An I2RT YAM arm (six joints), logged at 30 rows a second.
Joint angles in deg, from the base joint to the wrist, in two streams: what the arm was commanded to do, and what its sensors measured. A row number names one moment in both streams.
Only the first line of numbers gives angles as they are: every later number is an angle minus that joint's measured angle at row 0.
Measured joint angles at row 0: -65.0 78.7 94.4 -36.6 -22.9 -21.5
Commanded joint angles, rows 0 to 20: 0.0 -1.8 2.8 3.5 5.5 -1.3; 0.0 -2.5 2.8 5.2 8.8 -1.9; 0.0 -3.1 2.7 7.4 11.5 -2.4; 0.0 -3.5 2.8 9.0 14.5 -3.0; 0.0 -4.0 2.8 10.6 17.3 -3.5; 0.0 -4.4 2.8 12.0 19.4 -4.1; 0.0 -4.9 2.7 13.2 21.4 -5.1; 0.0 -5.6 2.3 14.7 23.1 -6.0; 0.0 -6.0 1.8 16.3 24.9 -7.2; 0.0 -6.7 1.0 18.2 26.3 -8.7; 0.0 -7.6 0.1 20.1 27.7 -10.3; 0.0 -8.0 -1.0 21.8 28.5 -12.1; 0.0 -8.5 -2.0 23.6 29.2 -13.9; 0.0 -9.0 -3.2 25.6 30.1 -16.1; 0.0 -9.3 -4.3 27.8 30.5 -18.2; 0.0 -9.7 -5.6 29.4 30.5 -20.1; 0.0 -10.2 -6.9 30.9 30.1 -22.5; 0.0 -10.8 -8.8 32.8 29.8 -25.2; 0.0 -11.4 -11.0 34.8 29.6 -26.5; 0.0 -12.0 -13.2 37.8 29.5 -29.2; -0.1 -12.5 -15.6 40.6 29.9 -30.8
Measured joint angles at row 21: 0.3 -9.2 -9.9 23.8 27.5 -20.6
